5 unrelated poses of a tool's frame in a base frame.
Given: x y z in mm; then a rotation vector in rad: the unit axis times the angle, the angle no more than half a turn.
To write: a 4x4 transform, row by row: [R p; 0 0 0 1], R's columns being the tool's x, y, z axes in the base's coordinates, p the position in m. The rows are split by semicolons. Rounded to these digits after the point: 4 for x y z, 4 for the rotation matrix.
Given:
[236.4 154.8 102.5 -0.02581 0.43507 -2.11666]
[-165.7 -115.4 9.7 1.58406 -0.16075 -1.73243]
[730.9 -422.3 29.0 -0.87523 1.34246 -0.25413]
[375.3 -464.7 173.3 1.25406 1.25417 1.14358]
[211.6 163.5 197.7 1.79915 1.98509 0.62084]
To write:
-0.5564 0.8100 0.1855 0.2364; -0.8175 -0.4935 -0.2970 0.1548; -0.1490 -0.3169 0.9367 0.1025; 0 0 0 1
0.0679 0.4439 -0.8935 -0.1657; -0.6007 -0.6969 -0.3918 -0.1154; -0.7966 0.5633 0.2194 0.0097; 0 0 0 1
0.2542 -0.3130 0.9151 0.7309; -0.6258 0.6682 0.4024 -0.4223; -0.7374 -0.6750 -0.0260 0.0290; 0 0 0 1
0.0208 0.0697 0.9974 0.3753; 0.9995 0.0209 -0.0223 -0.4647; -0.0224 0.9974 -0.0692 0.1733; 0 0 0 1
-0.1007 0.8226 0.5596 0.2116; 0.9949 0.0783 0.0639 0.1635; 0.0088 0.5632 -0.8263 0.1977; 0 0 0 1

